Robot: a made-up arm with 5 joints.
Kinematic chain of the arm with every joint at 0, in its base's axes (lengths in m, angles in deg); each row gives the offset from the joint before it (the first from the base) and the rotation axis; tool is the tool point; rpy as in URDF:
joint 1: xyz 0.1 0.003 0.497 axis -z
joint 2: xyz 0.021 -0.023 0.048 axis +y
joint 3: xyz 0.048 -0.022 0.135 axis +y
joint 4: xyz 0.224 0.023 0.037 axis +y
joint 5: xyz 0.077 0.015 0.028 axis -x
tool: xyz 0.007 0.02 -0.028 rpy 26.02 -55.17 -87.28
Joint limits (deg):
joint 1: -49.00..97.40
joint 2: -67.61..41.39
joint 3: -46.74..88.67
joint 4: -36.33..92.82
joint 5: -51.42..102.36
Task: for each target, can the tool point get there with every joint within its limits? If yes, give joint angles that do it. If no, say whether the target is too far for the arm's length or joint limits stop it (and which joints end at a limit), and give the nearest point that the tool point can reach.
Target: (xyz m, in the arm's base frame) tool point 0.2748 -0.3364 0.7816
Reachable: yes | joints 57.64 9.89 -25.29 8.50 87.23
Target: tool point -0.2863 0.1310 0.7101
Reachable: no: joint limits stop it (at a limit: joint 2, joint 3, joint 4, joint 5) | nearest point -0.1837 0.0970 0.8479 | short by 0.175 m
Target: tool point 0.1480 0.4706 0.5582
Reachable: no: joint limits stop it (at a limit: joint 1, joint 5) | nearest point 0.3315 0.3111 0.5582 | short by 0.243 m
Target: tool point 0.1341 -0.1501 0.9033
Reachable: yes | joints 72.27 -48.86 7.85 -6.81 47.48
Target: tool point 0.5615 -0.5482 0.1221
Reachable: no: too far | nearest point 0.3476 -0.2928 0.4088 | short by 0.439 m
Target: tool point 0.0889 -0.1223 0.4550
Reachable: yes | joints 78.77 -15.34 74.07 81.07 90.73
